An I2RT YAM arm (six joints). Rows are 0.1 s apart.
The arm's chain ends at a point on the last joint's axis. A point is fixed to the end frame.
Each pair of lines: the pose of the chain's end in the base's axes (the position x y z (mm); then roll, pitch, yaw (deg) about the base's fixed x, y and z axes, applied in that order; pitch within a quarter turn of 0, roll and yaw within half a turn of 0), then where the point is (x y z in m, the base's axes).
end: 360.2, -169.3, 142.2, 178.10, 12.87, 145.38
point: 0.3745 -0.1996 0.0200
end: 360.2, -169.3, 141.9, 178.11, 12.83, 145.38
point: 0.3744 -0.1996 0.0196
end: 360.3, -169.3, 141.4, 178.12, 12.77, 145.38
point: 0.3744 -0.1995 0.0191
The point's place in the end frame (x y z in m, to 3 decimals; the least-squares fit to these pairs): -0.001 -0.021 0.125
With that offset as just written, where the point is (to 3 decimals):
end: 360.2, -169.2, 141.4, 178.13, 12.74, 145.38
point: 0.374 -0.199 0.019
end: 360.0, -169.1, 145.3, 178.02, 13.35, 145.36
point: 0.375 -0.200 0.023
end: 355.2, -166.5, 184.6, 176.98, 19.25, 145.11
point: 0.382 -0.203 0.066
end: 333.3, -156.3, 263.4, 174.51, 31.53, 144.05
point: 0.382 -0.203 0.156
